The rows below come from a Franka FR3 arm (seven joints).
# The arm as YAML. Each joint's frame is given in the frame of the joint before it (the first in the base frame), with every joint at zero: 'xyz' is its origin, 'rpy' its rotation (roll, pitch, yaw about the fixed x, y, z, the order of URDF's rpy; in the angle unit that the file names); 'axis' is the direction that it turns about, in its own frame. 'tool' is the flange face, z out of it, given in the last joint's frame.
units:
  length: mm
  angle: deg
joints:
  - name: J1
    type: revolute
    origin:
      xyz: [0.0, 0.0, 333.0]
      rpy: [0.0, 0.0, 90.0]
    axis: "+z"
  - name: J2
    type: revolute
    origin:
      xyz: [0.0, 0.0, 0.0]
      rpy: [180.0, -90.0, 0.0]
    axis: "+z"
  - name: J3
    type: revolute
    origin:
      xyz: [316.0, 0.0, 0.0]
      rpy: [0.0, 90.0, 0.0]
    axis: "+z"
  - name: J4
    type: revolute
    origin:
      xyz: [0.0, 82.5, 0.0]
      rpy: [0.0, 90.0, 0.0]
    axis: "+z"
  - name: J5
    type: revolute
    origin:
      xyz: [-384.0, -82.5, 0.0]
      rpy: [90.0, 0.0, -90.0]
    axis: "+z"
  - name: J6
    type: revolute
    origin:
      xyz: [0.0, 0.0, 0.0]
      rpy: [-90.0, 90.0, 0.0]
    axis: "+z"
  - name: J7
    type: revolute
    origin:
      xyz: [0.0, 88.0, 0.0]
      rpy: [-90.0, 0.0, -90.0]
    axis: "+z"
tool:
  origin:
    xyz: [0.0, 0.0, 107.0]
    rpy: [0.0, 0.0, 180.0]
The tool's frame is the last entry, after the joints.
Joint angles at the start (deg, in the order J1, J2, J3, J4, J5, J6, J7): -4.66, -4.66, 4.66, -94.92, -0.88, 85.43, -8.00
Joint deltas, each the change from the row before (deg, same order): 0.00, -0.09, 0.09, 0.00, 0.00, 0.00, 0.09; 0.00, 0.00, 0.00, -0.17, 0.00, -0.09, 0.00; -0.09, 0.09, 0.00, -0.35, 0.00, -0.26, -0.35; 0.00, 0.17, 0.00, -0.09, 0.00, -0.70, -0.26; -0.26, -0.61, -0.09, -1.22, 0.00, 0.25, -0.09; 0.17, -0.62, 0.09, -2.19, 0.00, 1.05, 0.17; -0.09, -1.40, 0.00, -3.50, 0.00, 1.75, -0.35
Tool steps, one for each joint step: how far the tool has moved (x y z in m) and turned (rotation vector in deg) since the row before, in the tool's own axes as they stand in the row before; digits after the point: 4 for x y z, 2 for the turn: -0.0004, -0.0009, -0.0008, -0.03, 0.09, 0.00; -0.0001, 0.0000, 0.0015, 0.04, -0.26, 0.00; -0.0001, 0.0008, 0.0040, 0.11, -0.69, -0.27; -0.0003, 0.0000, 0.0032, 0.15, -0.95, -0.27; -0.0033, 0.0024, 0.0044, 0.05, -0.37, 0.26; -0.0010, -0.0029, 0.0109, -0.02, -0.52, -0.10; -0.0048, -0.0006, 0.0144, -0.05, -0.37, -0.26
